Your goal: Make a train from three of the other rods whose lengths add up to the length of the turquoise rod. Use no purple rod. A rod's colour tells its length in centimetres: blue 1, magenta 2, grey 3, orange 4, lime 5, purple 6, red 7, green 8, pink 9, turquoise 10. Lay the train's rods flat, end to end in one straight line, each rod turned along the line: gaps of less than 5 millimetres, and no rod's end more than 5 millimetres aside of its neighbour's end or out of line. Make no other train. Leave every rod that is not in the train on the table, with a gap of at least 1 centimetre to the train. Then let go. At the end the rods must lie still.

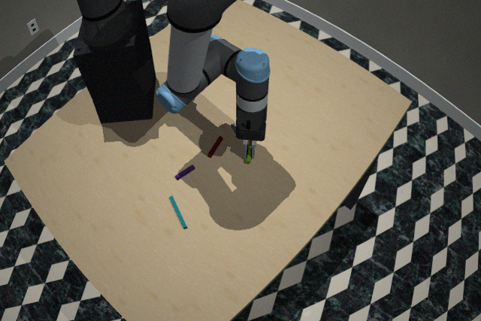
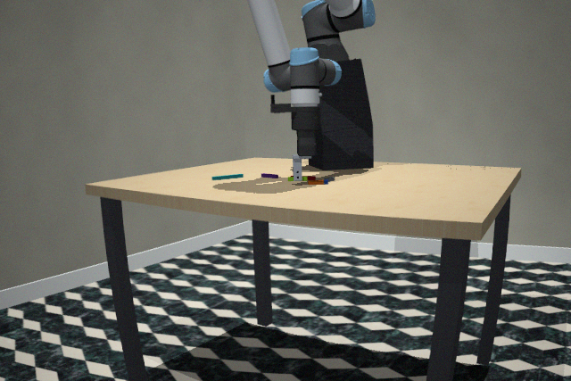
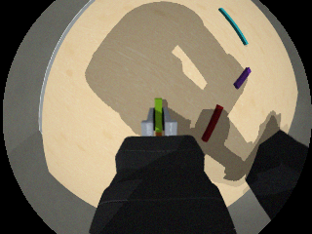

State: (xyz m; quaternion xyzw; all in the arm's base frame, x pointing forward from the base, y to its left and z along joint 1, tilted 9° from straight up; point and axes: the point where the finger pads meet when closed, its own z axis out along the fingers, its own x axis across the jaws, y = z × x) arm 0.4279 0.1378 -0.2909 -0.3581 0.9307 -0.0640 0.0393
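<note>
Now: the orange rod 4 cm to the left of my hand, 3 cm behind it and 2 cm below it. Round my hand: red rod (9 cm behind, 5 cm to the right, 2 cm below); blue rod (6 cm to the left, 5 cm behind, 2 cm below); lime rod (1 cm below).
</note>
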